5 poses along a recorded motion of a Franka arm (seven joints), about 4.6 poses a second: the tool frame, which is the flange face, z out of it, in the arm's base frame.
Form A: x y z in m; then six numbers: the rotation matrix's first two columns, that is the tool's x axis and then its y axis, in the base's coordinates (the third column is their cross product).
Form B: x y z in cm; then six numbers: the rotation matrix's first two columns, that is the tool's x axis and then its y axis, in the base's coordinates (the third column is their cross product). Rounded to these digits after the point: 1 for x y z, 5 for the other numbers.
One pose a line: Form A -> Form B
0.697 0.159 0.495 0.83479 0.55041 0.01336 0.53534 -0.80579 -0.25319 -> 69.7 15.9 49.5 0.83479 0.55041 0.01336 0.53534 -0.80579 -0.25319
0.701 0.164 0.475 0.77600 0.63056 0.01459 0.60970 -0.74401 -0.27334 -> 70.1 16.4 47.5 0.77600 0.63056 0.01459 0.60970 -0.74401 -0.27334
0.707 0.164 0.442 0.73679 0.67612 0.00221 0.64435 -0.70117 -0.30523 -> 70.7 16.4 44.2 0.73679 0.67612 0.00221 0.64435 -0.70117 -0.30523
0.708 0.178 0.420 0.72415 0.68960 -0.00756 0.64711 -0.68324 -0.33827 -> 70.8 17.8 42.0 0.72415 0.68960 -0.00756 0.64711 -0.68324 -0.33827
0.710 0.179 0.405 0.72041 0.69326 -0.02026 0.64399 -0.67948 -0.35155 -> 71.0 17.9 40.5 0.72041 0.69326 -0.02026 0.64399 -0.67948 -0.35155
